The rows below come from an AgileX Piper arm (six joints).
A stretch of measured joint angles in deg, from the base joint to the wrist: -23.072, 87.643, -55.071, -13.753, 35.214, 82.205; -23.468, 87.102, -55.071, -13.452, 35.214, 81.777; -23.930, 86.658, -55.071, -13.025, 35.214, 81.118; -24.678, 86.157, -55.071, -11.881, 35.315, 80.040; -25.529, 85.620, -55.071, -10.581, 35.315, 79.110; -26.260, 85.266, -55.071, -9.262, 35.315, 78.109; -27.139, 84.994, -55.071, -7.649, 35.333, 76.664; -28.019, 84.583, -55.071, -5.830, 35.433, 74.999; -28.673, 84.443, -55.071, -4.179, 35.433, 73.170
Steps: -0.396, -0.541, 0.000, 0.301, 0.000, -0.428; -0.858, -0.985, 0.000, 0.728, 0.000, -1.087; -1.606, -1.486, 0.000, 1.872, 0.101, -2.165; -2.457, -2.023, 0.000, 3.172, 0.101, -3.095; -3.188, -2.377, 0.000, 4.491, 0.101, -4.096; -4.067, -2.649, 0.000, 6.104, 0.119, -5.541; -4.947, -3.060, 0.000, 7.923, 0.219, -7.206; -5.601, -3.200, 0.000, 9.574, 0.219, -9.035
